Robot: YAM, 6 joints.
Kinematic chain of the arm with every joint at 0, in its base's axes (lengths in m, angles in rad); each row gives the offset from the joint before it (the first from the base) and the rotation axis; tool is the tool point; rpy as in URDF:
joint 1: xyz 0 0 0.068 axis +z
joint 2: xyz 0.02 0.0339 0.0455 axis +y
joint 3: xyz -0.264 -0.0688 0 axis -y
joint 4: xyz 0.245 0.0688 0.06 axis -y
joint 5: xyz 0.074 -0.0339 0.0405 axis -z
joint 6: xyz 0.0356 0 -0.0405 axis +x
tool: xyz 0 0 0 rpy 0 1.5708 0
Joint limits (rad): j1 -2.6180..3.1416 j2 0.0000..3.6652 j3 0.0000..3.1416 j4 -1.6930..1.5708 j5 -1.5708..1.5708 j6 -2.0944..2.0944
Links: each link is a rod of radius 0.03 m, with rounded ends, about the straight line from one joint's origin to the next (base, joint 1, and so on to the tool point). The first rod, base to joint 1, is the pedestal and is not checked.
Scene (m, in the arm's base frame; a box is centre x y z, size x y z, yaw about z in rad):
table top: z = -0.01
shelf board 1: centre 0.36 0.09 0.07 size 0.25 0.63 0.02 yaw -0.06
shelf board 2: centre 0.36 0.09 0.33 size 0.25 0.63 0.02 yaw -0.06
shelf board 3: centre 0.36 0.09 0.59 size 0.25 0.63 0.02 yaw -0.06
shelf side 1: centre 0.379 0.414 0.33 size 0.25 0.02 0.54 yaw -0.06
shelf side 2: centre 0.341 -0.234 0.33 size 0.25 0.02 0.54 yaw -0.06
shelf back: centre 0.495 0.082 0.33 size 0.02 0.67 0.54 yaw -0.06
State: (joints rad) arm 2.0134 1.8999 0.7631 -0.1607 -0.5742 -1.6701
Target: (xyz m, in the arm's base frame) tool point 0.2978 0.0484 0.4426
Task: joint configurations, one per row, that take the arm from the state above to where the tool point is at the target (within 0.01 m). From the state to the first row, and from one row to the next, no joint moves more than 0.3 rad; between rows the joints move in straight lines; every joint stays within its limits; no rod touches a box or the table.
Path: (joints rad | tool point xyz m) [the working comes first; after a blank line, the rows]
Joints at the target: 0.1185 1.3093 1.3464 0.0100 -0.3697 -1.6701
Straight joint move there: touches shelf board 2.

1: 1.8397 1.7061 1.0015 -0.2816 -0.8234 -1.7616 | -0.1143 0.3163 0.1802
2: 1.6659 1.5124 1.2400 -0.4024 -1.0725 -1.8532 | -0.0623 0.3233 0.3121
3: 1.4922 1.3186 1.4784 -0.5233 -1.3216 -1.9447 | -0.0137 0.2657 0.4379
4: 1.3185 1.1248 1.7169 -0.6441 -1.5708 -2.0363 | 0.0029 0.1540 0.5344
5: 1.0785 1.1617 1.6428 -0.5133 -1.3306 -1.9631 | 0.0578 0.1810 0.5196
6: 0.8385 1.1986 1.5687 -0.3825 -1.0904 -1.8898 | 0.1244 0.1856 0.5029
7: 0.5985 1.2355 1.4946 -0.2517 -0.8501 -1.8166 | 0.1932 0.1641 0.4843
8: 0.3585 1.2724 1.4205 -0.1209 -0.6099 -1.7433 | 0.2541 0.1170 0.4641
9: 0.1185 1.3093 1.3464 0.0100 -0.3697 -1.6701 | 0.2978 0.0484 0.4426

